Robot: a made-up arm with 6 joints. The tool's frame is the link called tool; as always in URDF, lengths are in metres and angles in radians. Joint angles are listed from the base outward. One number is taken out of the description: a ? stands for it. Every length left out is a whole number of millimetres.
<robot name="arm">
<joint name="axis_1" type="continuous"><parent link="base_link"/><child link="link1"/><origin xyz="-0.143 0.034 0.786" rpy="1.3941 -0.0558 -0.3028"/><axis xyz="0 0 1"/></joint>
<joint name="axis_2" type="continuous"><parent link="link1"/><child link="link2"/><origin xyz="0.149 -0.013 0" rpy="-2.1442 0.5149 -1.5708"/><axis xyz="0 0 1"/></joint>
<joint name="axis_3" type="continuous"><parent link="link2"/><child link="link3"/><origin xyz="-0.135 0.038 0" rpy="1.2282 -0.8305 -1.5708"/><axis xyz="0 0 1"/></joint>
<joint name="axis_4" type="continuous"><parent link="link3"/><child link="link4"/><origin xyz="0.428 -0.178 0" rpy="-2.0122 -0.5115 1.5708"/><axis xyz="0 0 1"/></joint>
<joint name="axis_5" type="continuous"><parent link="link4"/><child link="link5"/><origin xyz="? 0.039 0" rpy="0.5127 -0.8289 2.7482"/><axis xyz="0 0 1"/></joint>
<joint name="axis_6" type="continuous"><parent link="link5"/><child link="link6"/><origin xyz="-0.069 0.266 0" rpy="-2.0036 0.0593 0.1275"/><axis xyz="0 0 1"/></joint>
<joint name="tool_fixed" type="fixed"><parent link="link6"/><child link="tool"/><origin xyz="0.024 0.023 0" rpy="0.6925 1.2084 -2.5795"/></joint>
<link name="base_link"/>
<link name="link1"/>
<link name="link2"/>
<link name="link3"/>
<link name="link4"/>
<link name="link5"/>
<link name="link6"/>
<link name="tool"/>
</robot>
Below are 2 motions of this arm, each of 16 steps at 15 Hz.
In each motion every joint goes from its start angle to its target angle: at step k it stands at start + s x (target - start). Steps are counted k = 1, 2, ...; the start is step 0. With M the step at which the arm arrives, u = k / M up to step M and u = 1 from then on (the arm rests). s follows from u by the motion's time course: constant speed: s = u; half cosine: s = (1 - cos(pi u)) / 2; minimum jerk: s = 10 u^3 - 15 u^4 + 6 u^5.
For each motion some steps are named. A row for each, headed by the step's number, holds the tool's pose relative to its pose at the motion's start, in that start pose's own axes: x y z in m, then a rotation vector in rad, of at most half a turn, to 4 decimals.
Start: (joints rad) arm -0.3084 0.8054 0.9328 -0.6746 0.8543 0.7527
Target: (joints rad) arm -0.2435 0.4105 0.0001 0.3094 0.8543 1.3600
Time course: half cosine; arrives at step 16
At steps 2, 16:
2: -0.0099 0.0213 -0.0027 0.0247 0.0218 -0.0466
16: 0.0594 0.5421 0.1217 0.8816 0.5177 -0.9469

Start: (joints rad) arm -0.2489 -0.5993 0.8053 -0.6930 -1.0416 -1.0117
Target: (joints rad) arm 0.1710 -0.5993 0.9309 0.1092 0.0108 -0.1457
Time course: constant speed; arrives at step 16
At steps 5, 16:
5: 0.1268 0.1718 0.0720 -0.3764 0.3734 -0.3390
16: 0.5151 0.4142 -0.0424 -1.0383 1.1874 -1.1204

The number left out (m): -0.184
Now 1 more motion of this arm.
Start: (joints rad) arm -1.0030 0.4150 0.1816 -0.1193 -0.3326 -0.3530
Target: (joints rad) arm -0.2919 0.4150 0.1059 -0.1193 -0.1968 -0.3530
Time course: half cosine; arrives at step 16
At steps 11, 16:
11: 0.0843 0.2158 0.1301 -0.4060 0.0686 0.2118
16: 0.0948 0.2890 0.1457 -0.5231 0.0820 0.2702

